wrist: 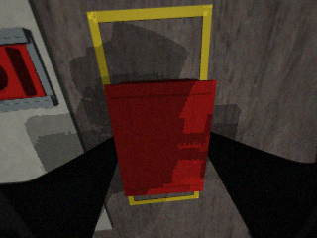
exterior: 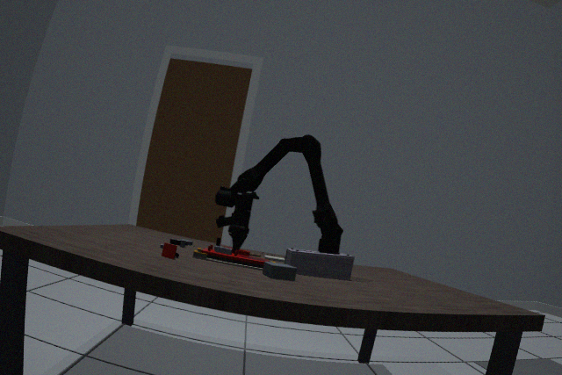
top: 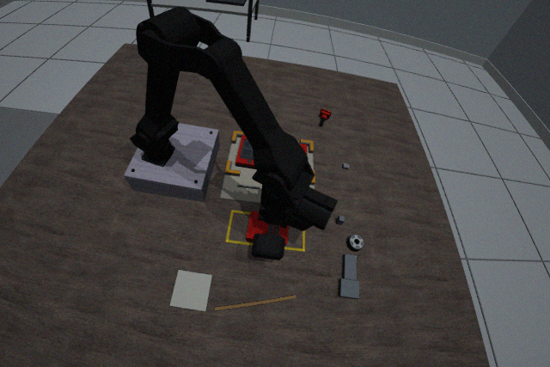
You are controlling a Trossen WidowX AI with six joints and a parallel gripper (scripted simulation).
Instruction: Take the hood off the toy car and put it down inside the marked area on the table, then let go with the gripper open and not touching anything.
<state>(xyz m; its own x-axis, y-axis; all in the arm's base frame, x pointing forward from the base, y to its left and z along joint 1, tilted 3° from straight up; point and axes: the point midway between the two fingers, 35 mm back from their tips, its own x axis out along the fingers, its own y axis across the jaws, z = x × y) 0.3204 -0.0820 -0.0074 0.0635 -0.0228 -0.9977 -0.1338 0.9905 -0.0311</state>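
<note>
My gripper tip is right at the hood. From my gripper tip the other things lie so: pale card 120 mm behind, 180 mm to the right, 10 mm below; wooden stick 20 mm ahead, 170 mm to the right, 10 mm below; wheel 220 mm ahead, 30 mm to the left.
</note>
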